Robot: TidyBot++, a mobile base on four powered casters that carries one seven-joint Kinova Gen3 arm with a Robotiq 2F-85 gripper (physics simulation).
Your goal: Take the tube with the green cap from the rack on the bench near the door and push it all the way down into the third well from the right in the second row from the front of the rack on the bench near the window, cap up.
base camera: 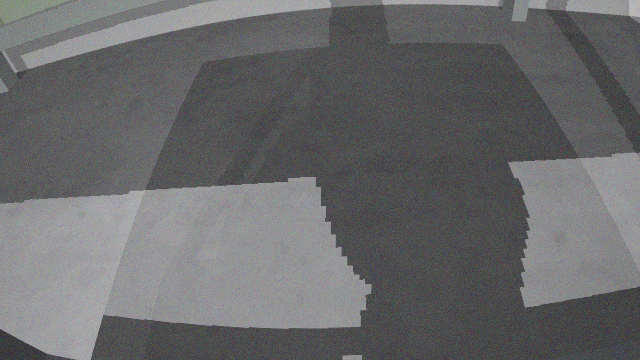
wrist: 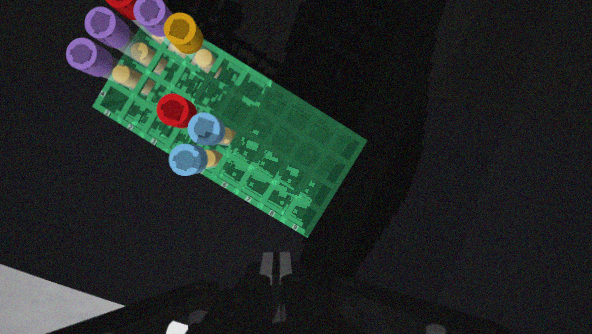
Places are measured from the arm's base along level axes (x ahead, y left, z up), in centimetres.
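Pixels of known places: gripper, fingertip midpoint: (wrist: 277, 270).
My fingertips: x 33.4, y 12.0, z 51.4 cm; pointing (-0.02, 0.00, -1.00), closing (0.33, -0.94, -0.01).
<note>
Behind a point stands the place of what it marks.
A green rack (wrist: 326, 200) @(x 36.8, y 9.2, z 42.2 cm) stands on a dark bench top in the wrist view, turned at an angle, with small number labels along its lower left edge. It holds tubes with purple, red, yellow and light blue caps, mostly in its left half. No green cap can be made out in either view. I cannot tell from the frames which bench this is. My gripper (wrist: 277, 270) @(x 33.4, y 12.0, z 51.4 cm) is shut and empty, at the bottom middle of the wrist view, below the rack's lower corner in the picture.
The dark bench top (wrist: 75, 200) @(x 28.4, y 31.1, z 36.5 cm) surrounds the rack. A pale patch of floor (wrist: 45, 300) @(x -33.9, y 73.9, z -39.7 cm) shows past its edge at the lower left. The base camera shows grey floor (base camera: 400, 125) @(x 51.2, y -8.0, z -39.7 cm) with shadows and bright patches, and pale legs (base camera: 520, 10) @(x 88.6, y -43.3, z -36.7 cm) at the top.
</note>
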